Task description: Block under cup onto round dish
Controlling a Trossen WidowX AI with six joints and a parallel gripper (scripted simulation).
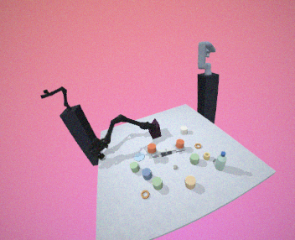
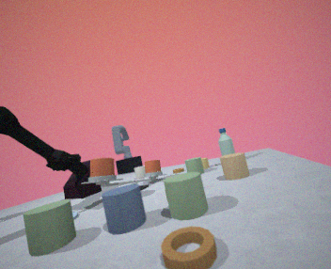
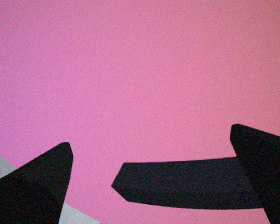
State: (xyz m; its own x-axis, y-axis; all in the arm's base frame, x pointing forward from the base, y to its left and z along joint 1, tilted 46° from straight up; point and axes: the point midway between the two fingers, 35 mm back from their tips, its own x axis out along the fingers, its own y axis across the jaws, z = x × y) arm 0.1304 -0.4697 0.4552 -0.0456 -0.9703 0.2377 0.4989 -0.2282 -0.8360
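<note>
Now: gripper tip 16 cm short of the pale grey-blue block, 85 cm to the right of it and 2 cm above it. Round my gripper tip: pale blue round dish: 12 cm ahead, 47 cm to the left, 6 cm below; then orange cup: 16 cm ahead, 58 cm to the left, 5 cm above; then small balance: 16 cm ahead, 72 cm to the left, 2 cm below.
</note>
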